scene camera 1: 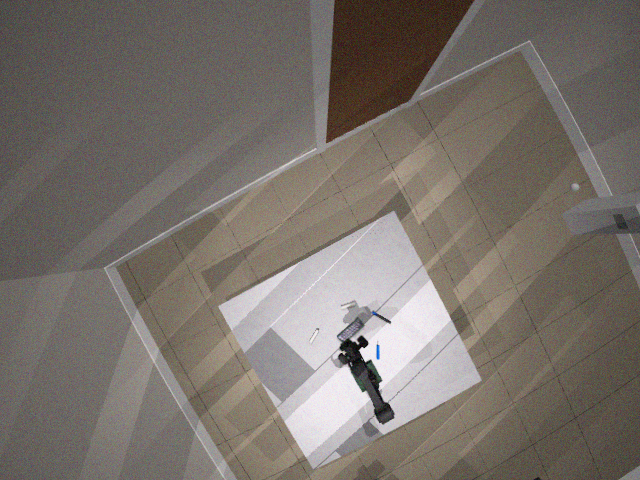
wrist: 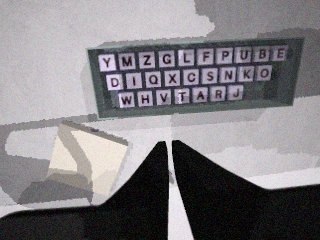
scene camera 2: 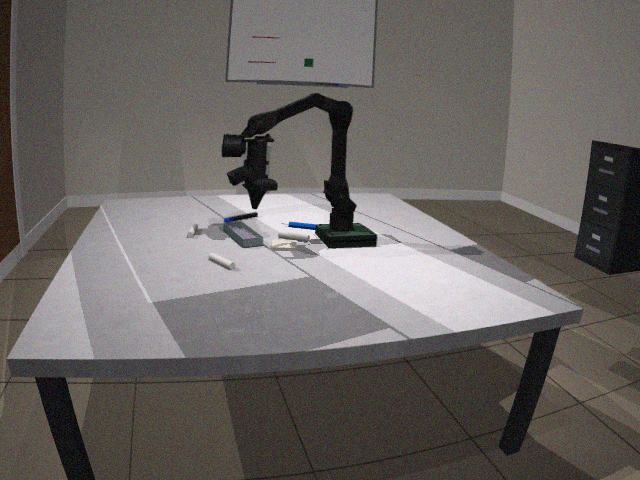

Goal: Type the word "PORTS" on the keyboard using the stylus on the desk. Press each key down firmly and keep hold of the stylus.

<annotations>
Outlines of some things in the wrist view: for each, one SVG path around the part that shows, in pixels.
My gripper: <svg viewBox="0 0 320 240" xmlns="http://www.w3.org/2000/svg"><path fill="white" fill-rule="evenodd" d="M166 142L159 141L133 175L103 204L11 212L0 218L0 240L168 240L169 168ZM172 141L172 158L176 182L191 227L193 240L320 240L320 184L265 189L231 171L225 170L182 141Z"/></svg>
A cream box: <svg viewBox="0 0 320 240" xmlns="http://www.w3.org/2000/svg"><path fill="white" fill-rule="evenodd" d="M63 120L59 123L56 143L46 179L108 196L129 142Z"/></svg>
</annotations>
